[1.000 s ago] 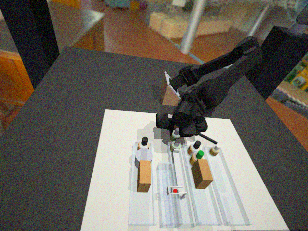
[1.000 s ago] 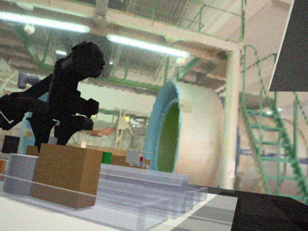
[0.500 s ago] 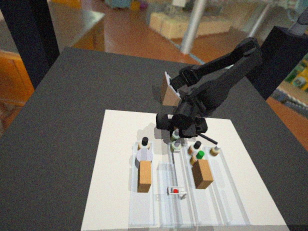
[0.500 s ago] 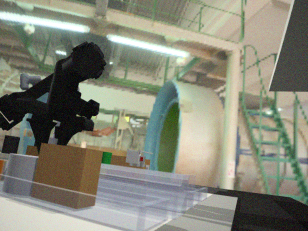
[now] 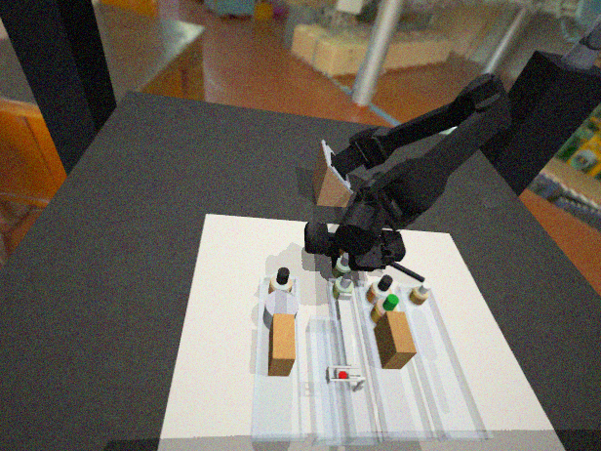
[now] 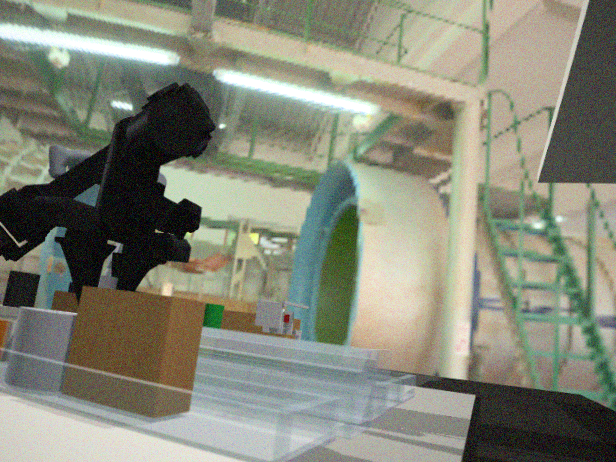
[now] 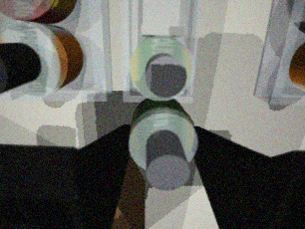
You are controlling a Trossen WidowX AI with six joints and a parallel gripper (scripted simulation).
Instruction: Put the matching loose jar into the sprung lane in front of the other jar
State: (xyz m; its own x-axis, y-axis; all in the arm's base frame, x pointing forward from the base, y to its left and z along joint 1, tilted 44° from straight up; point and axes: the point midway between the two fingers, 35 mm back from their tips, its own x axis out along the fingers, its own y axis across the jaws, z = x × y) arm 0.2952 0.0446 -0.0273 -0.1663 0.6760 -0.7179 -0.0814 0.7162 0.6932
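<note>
Right now my gripper tip is 18 cm short of the sprung lane, 3 cm above it and 1 cm to the left of it. The rest, counted from my gripper tip: red mark (22 cm ahead, 2 cm above, 1 cm to the right); black rod (14 cm to the left, 7 cm behind, 4 cm below).
</note>
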